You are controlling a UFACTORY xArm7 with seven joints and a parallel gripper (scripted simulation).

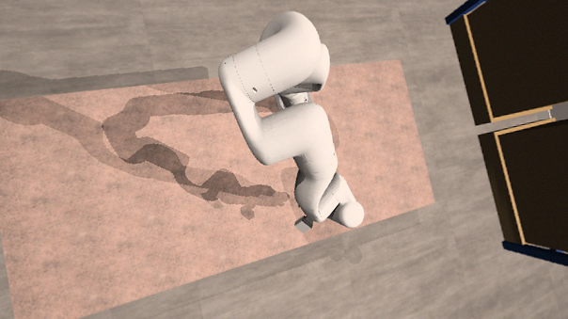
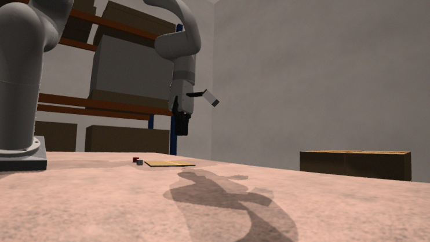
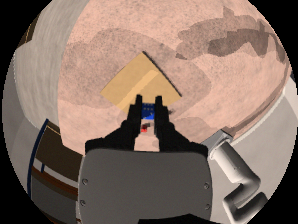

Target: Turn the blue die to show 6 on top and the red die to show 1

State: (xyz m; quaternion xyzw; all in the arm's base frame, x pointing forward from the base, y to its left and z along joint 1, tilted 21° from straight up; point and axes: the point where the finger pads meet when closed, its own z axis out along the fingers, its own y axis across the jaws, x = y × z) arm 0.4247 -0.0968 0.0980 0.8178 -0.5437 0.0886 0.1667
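My hand is 60 mm past the red die, 160 mm to the right of it and 110 mm above it. Also, from my hand: tan mat: 60 mm to the left, 110 mm below; then blue die: 10 mm to the left, 10 mm below; then white die: 90 mm behind, 90 mm to the left, 110 mm below.
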